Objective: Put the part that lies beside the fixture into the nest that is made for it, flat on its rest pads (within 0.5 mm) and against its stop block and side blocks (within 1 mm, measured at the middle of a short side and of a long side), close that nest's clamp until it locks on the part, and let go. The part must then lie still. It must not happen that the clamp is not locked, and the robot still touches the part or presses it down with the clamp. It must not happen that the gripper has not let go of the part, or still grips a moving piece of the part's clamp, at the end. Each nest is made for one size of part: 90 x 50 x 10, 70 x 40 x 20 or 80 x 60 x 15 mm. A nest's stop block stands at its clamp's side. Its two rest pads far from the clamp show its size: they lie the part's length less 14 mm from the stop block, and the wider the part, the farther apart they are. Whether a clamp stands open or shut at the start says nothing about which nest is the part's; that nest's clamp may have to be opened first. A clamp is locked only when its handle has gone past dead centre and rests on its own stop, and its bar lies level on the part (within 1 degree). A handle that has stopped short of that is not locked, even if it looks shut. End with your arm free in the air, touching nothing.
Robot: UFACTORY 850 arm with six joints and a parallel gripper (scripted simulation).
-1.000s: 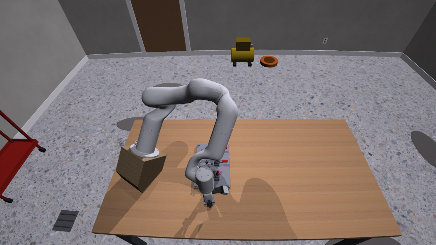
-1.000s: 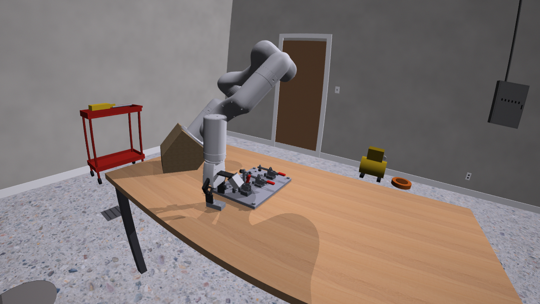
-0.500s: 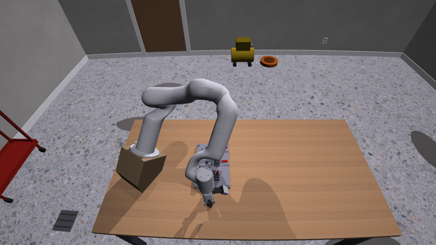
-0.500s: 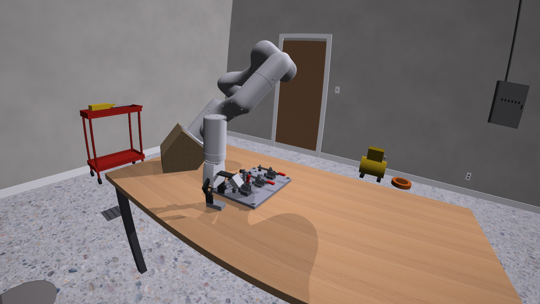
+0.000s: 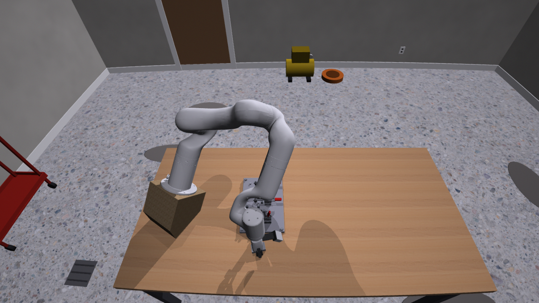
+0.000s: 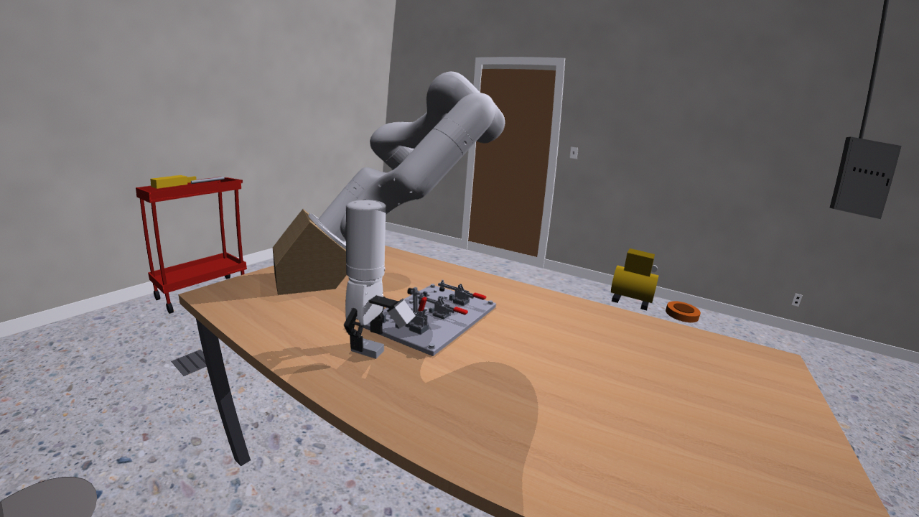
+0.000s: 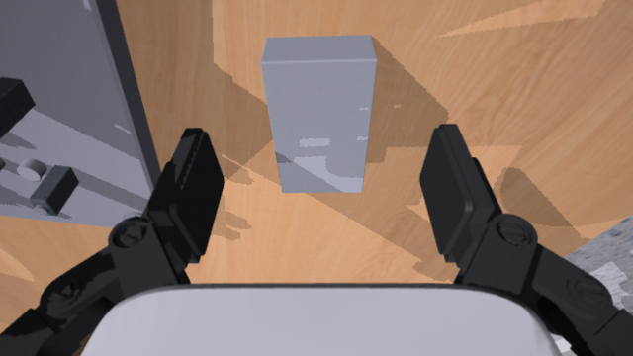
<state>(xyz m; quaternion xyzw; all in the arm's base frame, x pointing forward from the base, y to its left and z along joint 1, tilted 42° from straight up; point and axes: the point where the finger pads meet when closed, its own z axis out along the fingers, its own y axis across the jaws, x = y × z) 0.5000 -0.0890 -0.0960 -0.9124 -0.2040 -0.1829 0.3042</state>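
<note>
The grey block part lies 3 cm below my hand. From my hand the other things lie so: grey fixture plate 25 cm to the left, 6 cm behind, 3 cm below.
</note>
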